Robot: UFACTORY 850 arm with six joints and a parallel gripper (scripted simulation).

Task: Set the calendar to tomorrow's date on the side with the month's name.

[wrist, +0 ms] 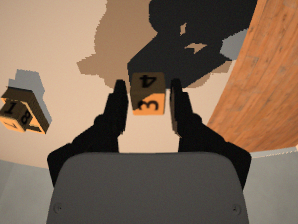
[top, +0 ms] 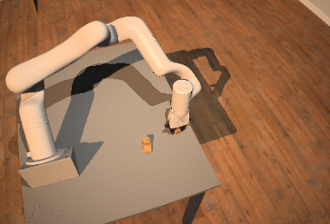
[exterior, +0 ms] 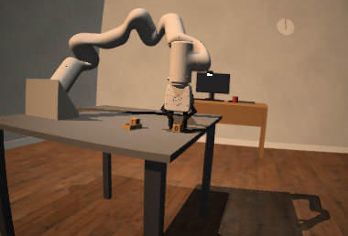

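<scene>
The orange cube is 1 cm below my hand. From my hand the other things lie so: calendar cube: 17 cm behind, 3 cm to the right; then orange tray: 17 cm behind, 4 cm to the right, 2 cm below.
</scene>
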